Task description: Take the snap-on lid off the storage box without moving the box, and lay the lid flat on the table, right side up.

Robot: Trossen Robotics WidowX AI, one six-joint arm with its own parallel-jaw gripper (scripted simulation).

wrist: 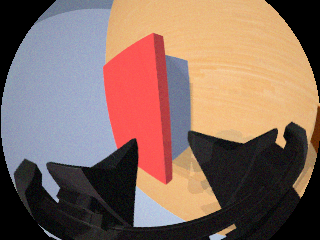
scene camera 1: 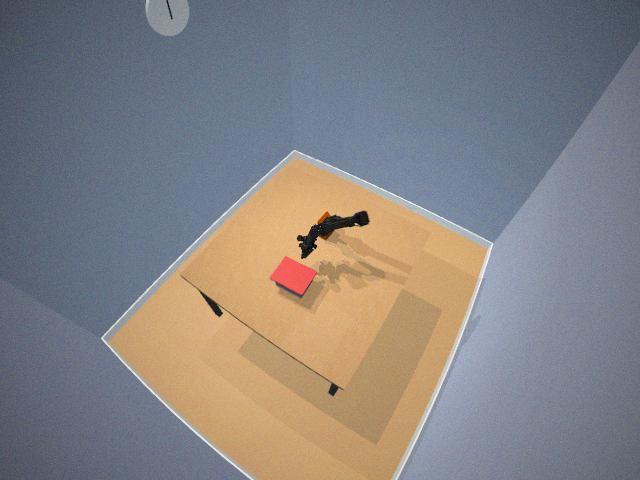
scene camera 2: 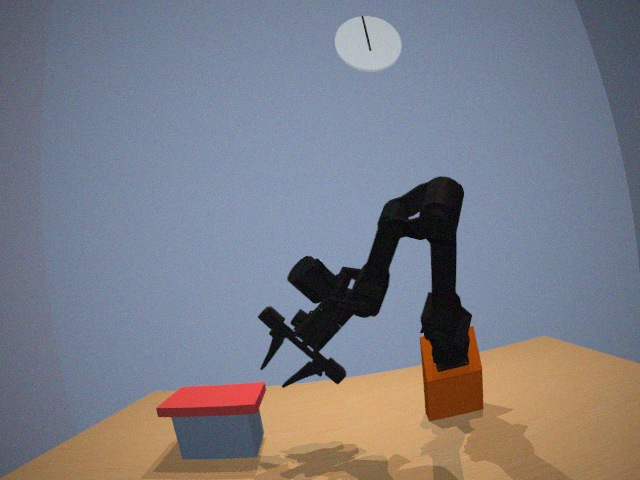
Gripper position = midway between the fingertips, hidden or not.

Note:
In view: the gripper (scene camera 2: 271, 378), a red lid (scene camera 2: 235, 399) and a storage box (wrist: 178, 80).
The red lid shows as well in the wrist view (wrist: 136, 87) and in scene camera 1 (scene camera 1: 290, 274). The gripper also shows in the wrist view (wrist: 162, 139).

